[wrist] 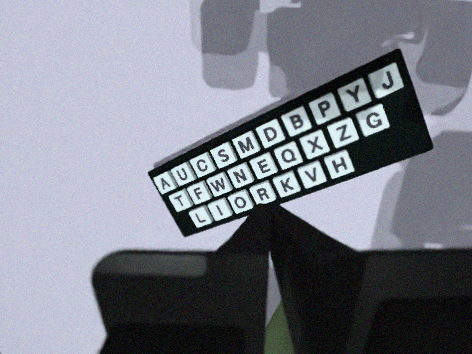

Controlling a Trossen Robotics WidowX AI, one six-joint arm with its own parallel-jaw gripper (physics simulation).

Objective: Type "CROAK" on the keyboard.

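Places are measured from the arm's base along level axes (x up, y left, z back), in metres.
Pixels of known places: gripper, between the fingertips: (267, 213).
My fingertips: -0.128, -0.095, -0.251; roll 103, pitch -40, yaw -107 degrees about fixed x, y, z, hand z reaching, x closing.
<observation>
Behind a point stands the place of what it marks, as x, y, z.
A black keyboard (410, 120) @[-0.215, -0.181, -0.222] with white lettered keys lies tilted on the table, its right end higher in the view. The C key (202, 165) @[-0.210, -0.045, -0.290] and the A key (164, 183) @[-0.210, -0.005, -0.300] are in the top row. The O key (240, 202) @[-0.210, -0.049, -0.247], the R key (263, 194) @[-0.210, -0.069, -0.241] and the K key (286, 185) @[-0.210, -0.088, -0.237] are in the bottom row. My gripper (267, 213) @[-0.128, -0.095, -0.251] is shut and empty. Its tips overlap the keyboard's lower edge in the view, just below the R key. Whether they touch it cannot be told.
The keyboard lies on a pale table top (90, 125) @[-0.226, 0.027, -0.392]. Grey shadows of the arm fall on the table at the top and at the right. A green patch (280, 332) @[-0.181, -0.013, -0.145] shows between the fingers at the bottom.
</observation>
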